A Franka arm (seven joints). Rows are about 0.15 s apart.
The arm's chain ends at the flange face. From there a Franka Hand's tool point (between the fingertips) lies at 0.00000 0.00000 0.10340 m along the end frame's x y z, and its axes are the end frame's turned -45 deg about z.
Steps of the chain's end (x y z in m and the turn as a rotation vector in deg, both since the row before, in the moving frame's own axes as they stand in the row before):
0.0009, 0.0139, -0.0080, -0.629, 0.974, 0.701
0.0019, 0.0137, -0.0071, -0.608, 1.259, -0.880
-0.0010, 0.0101, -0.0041, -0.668, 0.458, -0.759
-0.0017, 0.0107, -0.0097, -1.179, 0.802, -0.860
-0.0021, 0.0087, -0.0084, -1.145, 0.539, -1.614
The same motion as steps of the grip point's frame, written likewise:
-0.0088, 0.0125, -0.0080, -1.133, 0.244, 0.701
-0.0075, 0.0134, -0.0071, -1.320, 0.460, -0.880
-0.0081, 0.0079, -0.0041, -0.796, -0.148, -0.759
-0.0092, 0.0089, -0.0097, -1.401, -0.267, -0.860
-0.0084, 0.0068, -0.0084, -1.191, -0.429, -1.614

